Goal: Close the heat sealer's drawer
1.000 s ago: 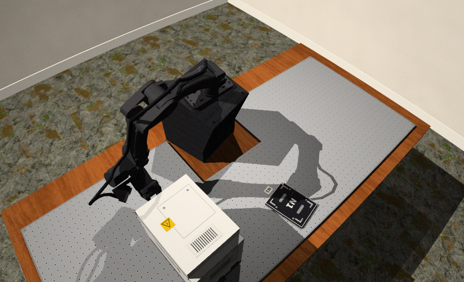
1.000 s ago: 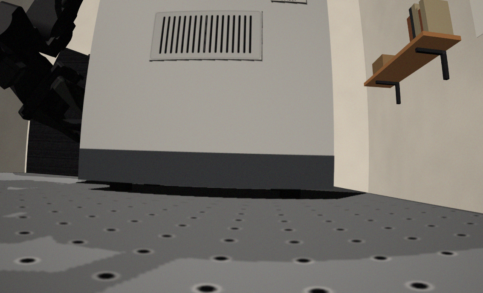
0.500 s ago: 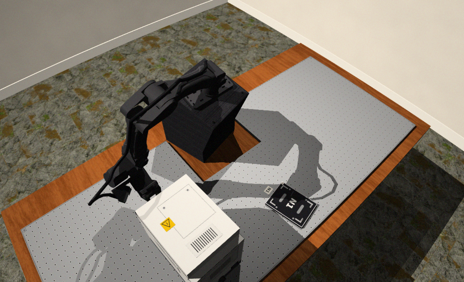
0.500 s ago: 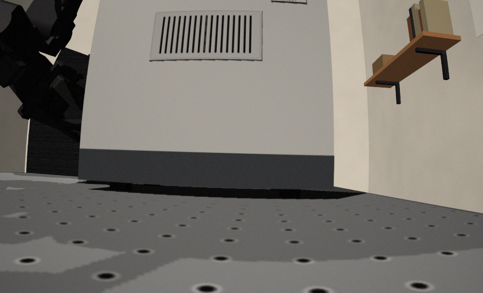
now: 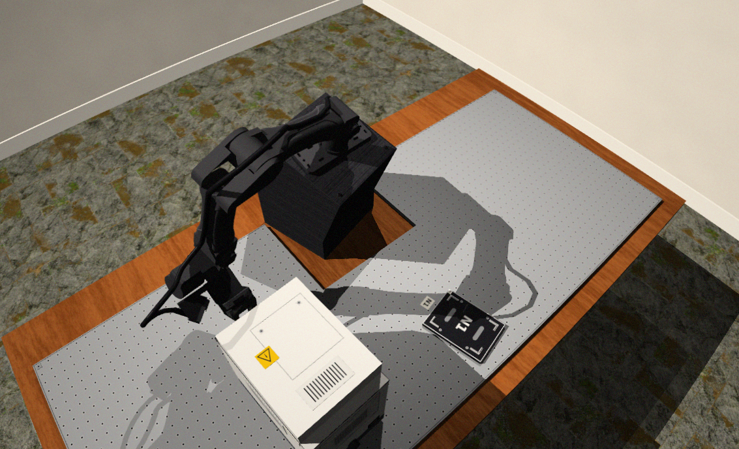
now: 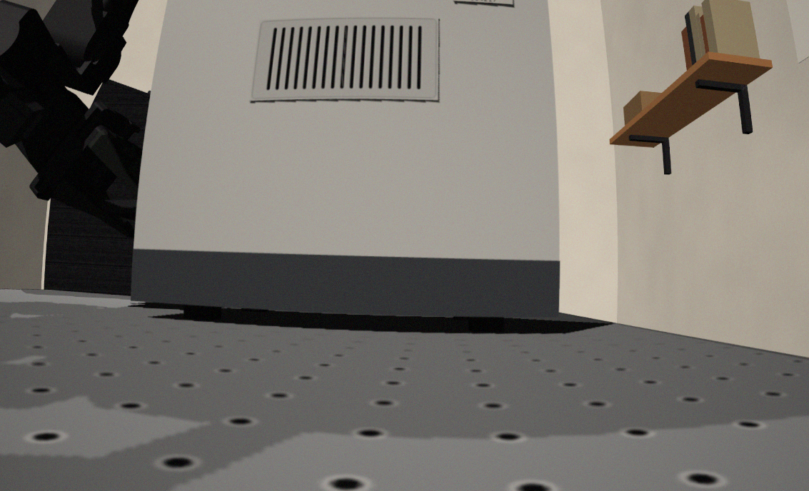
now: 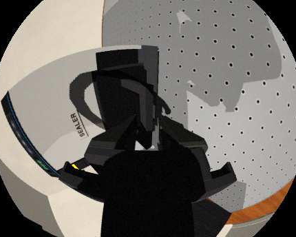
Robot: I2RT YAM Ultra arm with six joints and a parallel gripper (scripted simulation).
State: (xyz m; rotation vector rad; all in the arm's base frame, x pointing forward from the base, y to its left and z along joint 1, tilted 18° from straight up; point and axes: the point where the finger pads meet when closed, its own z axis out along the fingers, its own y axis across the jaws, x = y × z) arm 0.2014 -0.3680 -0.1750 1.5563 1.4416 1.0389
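Now: the sealer drawer 110 mm ahead of my hand and 10 mm below it.
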